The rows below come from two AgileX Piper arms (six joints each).
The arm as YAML. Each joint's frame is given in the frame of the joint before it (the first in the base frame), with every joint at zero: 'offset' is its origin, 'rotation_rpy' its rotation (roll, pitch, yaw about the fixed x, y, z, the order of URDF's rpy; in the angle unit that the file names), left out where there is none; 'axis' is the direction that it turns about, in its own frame. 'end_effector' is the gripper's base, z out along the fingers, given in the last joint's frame.
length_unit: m
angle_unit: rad
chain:
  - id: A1
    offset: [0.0, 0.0, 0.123]
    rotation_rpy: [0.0, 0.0, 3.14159]
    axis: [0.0, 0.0, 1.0]
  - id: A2
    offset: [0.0, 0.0, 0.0]
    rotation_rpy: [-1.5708, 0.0, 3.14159]
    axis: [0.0, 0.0, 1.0]
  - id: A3
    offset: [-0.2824, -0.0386, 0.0]
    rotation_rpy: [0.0, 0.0, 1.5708]
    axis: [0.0, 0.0, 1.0]
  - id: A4
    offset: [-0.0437, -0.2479, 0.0]
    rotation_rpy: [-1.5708, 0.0, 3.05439]
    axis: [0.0, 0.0, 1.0]
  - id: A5
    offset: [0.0, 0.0, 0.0]
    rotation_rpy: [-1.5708, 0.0, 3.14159]
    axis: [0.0, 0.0, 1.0]
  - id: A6
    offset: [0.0, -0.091, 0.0]
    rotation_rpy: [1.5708, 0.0, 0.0]
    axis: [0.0, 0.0, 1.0]
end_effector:
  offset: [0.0, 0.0, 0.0]
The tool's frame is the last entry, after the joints.
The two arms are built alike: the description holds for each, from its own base.
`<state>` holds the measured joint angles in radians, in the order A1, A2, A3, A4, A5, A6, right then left.
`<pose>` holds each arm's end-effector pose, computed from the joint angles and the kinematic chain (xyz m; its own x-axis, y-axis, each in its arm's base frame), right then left.
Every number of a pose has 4 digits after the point.
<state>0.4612 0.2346 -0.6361 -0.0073 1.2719 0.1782 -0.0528 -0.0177 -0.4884 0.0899 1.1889 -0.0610</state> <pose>0.0092 0.0038 0.2991 -0.6992 -0.1519 -0.6986 -0.3231 0.9388 0.1193 -0.0118 0.0082 0.2642 -0.5584 0.0022 -0.8296 -0.0317 0.9992 0.0239</pose>
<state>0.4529 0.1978 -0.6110 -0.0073 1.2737 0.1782 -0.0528 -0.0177 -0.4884 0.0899 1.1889 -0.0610</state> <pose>0.0050 0.0017 0.2923 -0.6942 -0.1430 -0.7054 -0.3164 0.9410 0.1205 -0.0118 0.0082 0.2642 -0.5584 0.0022 -0.8296 -0.0317 0.9992 0.0239</pose>
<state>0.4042 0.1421 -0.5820 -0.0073 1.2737 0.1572 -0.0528 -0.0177 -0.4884 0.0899 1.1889 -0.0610</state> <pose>-0.0012 -0.0012 0.2845 -0.6769 -0.1216 -0.7259 -0.2875 0.9516 0.1087 -0.0118 0.0082 0.2642 -0.5584 0.0022 -0.8296 -0.0317 0.9992 0.0239</pose>
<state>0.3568 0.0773 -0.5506 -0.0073 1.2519 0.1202 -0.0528 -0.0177 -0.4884 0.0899 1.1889 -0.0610</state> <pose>-0.0070 -0.0033 0.2772 -0.6338 -0.1107 -0.7655 -0.2716 0.9585 0.0862 -0.0118 0.0082 0.2642 -0.5584 0.0022 -0.8296 -0.0317 0.9992 0.0239</pose>
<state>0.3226 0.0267 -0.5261 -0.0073 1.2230 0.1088 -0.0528 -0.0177 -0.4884 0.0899 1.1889 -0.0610</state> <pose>-0.0106 -0.0042 0.2721 -0.5935 -0.0865 -0.8001 -0.2502 0.9648 0.0813 -0.0118 0.0082 0.2642 -0.5584 0.0022 -0.8296 -0.0317 0.9992 0.0239</pose>
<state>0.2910 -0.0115 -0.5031 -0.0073 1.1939 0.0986 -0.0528 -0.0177 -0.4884 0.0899 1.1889 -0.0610</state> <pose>-0.0123 -0.0043 0.2676 -0.5591 -0.0675 -0.8263 -0.2290 0.9705 0.0757 -0.0118 0.0082 0.2642 -0.5584 0.0022 -0.8296 -0.0317 0.9992 0.0239</pose>
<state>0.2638 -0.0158 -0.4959 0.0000 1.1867 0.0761 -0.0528 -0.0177 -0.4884 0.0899 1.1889 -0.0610</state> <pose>-0.0121 -0.0033 0.2662 -0.5536 -0.0708 -0.8298 -0.2193 0.9736 0.0633 -0.0118 0.0082 0.2642 -0.5584 0.0022 -0.8296 -0.0317 0.9992 0.0239</pose>
